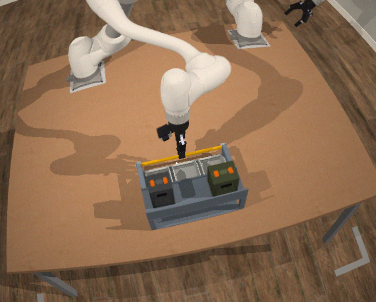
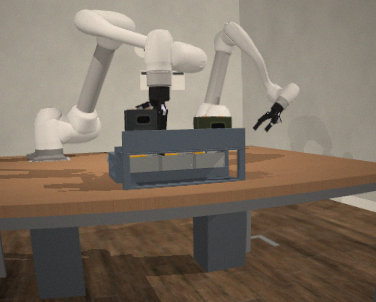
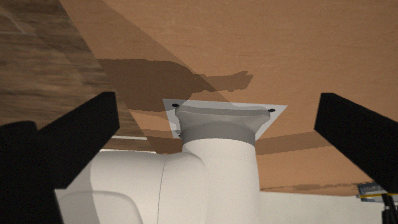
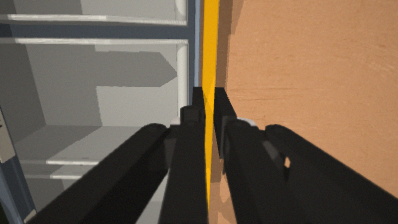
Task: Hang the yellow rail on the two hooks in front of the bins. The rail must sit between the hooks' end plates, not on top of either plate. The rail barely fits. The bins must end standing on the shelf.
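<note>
Left gripper (image 3: 216, 110). Right gripper (image 4: 207, 102). Blue-grey shelf (image 2: 219, 139), also (image 1: 196, 189).
</note>
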